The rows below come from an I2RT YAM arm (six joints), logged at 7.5 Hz.
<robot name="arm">
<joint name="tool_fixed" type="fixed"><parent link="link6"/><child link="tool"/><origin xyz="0 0 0" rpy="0 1.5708 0"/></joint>
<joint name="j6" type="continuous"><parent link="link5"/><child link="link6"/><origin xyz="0.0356 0 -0.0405" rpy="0 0 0"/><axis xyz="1 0 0"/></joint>
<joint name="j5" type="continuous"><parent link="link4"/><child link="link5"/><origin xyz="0.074 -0.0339 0.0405" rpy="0 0 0"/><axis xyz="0 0 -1"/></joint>
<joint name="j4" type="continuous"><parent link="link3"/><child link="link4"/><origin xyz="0.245 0.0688 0.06" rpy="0 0 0"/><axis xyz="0 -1 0"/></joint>
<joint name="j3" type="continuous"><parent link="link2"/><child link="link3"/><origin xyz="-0.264 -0.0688 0" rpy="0 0 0"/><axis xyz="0 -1 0"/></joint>
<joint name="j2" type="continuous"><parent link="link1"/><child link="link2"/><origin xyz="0.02 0.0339 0.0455" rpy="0 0 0"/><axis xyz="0 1 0"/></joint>
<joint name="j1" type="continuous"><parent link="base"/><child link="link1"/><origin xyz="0 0 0.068" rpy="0 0 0"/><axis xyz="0 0 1"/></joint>
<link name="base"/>
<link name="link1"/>
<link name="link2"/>
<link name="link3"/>
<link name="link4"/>
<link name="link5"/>
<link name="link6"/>
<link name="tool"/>
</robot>
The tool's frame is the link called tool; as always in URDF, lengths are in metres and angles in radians. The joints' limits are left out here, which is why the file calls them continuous.
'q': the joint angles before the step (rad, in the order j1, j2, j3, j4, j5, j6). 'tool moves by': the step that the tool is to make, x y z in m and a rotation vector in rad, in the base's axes. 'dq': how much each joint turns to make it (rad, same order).
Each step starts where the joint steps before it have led.
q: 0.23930 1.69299 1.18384 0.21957 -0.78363 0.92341
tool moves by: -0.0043 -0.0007 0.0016 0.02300 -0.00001 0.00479
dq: 0.00019 -0.01670 -0.02262 0.03176 -0.01052 0.02872
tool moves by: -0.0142 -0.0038 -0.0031 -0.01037 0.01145 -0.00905
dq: -0.00016 -0.05239 -0.06219 -0.00850 0.01055 -0.00666
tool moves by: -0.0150 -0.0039 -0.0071 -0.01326 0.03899 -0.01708
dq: 0.00063 -0.05178 -0.06673 -0.02431 0.01799 0.00252
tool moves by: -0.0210 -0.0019 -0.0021 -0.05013 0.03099 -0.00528
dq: 0.01174 -0.07730 -0.05365 -0.09625 0.03032 -0.04447
